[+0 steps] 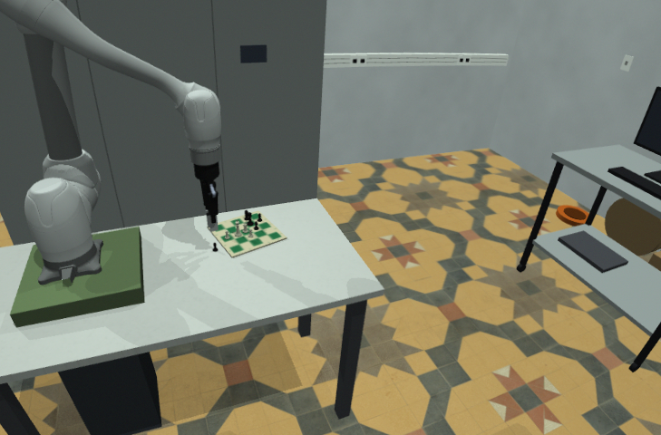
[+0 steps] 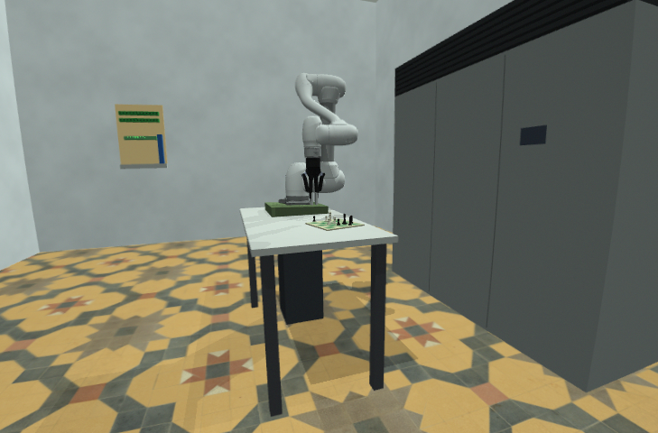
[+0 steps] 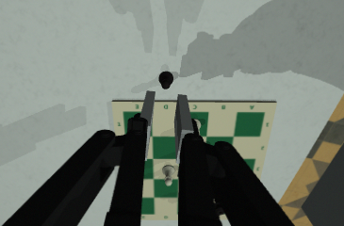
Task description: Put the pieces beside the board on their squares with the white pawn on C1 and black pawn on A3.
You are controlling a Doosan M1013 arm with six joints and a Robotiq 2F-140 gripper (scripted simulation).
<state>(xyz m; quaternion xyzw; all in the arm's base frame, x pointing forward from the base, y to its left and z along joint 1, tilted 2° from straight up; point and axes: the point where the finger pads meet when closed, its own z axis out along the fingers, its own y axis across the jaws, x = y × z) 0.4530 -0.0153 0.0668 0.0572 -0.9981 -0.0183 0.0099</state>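
Now: the chessboard 13 cm ahead of my hand, 12 cm below it and 7 cm to the left of it.
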